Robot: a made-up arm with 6 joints.
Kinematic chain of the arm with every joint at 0, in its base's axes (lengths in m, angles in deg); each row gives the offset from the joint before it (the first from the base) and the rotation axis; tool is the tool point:
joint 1: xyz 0 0 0.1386 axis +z
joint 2: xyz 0 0.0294 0 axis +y
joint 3: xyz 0 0 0.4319 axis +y
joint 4: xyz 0 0 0.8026 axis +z
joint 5: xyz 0 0 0 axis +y
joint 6: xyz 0 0 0.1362 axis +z
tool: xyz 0 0 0
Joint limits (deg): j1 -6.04..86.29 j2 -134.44..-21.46 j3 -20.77..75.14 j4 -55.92..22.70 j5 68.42..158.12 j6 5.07..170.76
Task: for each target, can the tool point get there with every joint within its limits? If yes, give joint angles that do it. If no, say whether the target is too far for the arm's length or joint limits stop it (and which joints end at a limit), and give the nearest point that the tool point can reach.
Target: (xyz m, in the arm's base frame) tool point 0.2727 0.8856 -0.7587
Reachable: no: joint limits stop it (at a limit: joint 1, joint 2, joint 3, joint 4, joint 5) | nearest point -0.6257 0.1155 -0.7581 | short by 1.183 m
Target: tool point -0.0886 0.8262 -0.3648
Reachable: no: joint limits stop it (at a limit: joint 1, joint 2, joint 3, joint 4, joint 5) | nearest point -0.6257 0.1155 -0.7581 | short by 0.974 m
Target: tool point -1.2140 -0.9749 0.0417
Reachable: no: too far | nearest point -1.0077 -0.8092 0.0582 | short by 0.265 m
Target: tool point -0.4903 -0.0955 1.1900
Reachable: yes | joints 13.40 -53.28 32.69 -3.67 92.66 128.18
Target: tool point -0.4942 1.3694 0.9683
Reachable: no: too far | nearest point -0.0394 0.6020 0.9515 | short by 0.892 m
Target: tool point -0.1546 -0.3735 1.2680
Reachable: yes | joints 56.96 -36.02 19.27 -49.79 96.03 30.68
